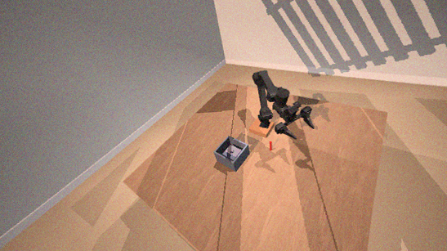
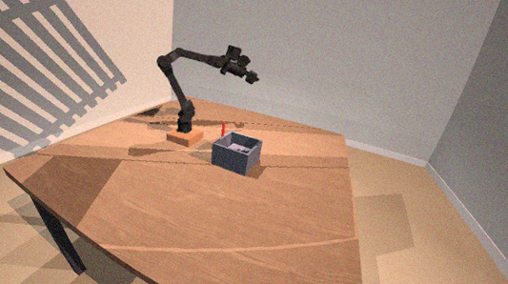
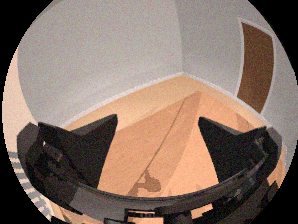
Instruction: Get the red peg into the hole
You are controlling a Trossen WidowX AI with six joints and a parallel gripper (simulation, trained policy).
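My gripper tip is now 90 mm past the red peg, 190 mm to the left of it and 270 mm above it. Also, from my gripper tip: pale plate (50 mm ahead, 400 mm to the right, 270 mm below); blue-grey box (50 mm ahead, 400 mm to the right, 290 mm below).
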